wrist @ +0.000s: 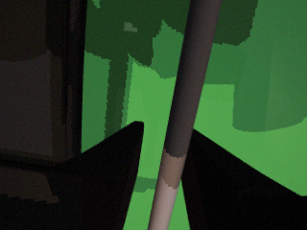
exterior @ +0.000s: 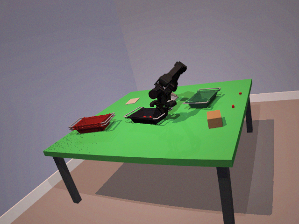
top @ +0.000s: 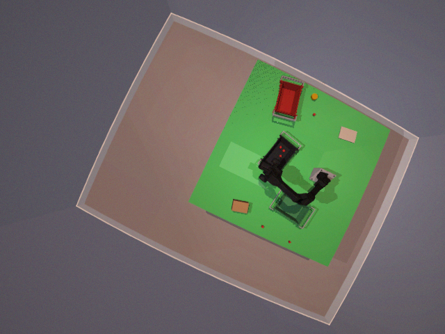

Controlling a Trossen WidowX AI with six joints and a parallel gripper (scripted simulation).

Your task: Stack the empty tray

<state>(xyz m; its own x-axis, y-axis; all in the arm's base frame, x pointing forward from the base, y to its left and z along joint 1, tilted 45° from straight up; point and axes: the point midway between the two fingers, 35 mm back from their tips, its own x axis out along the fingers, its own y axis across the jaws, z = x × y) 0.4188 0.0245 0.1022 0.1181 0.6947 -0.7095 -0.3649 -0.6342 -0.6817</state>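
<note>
Now: gripper tip 280 mm past the green tray and 220 mm to the right of it. From my gripper tip the other things lie so: brown box 110 mm ahead, 330 mm to the left, 10 mm below; then tan flat plate 590 mm behind, 490 mm to the right, 40 mm below.
</note>
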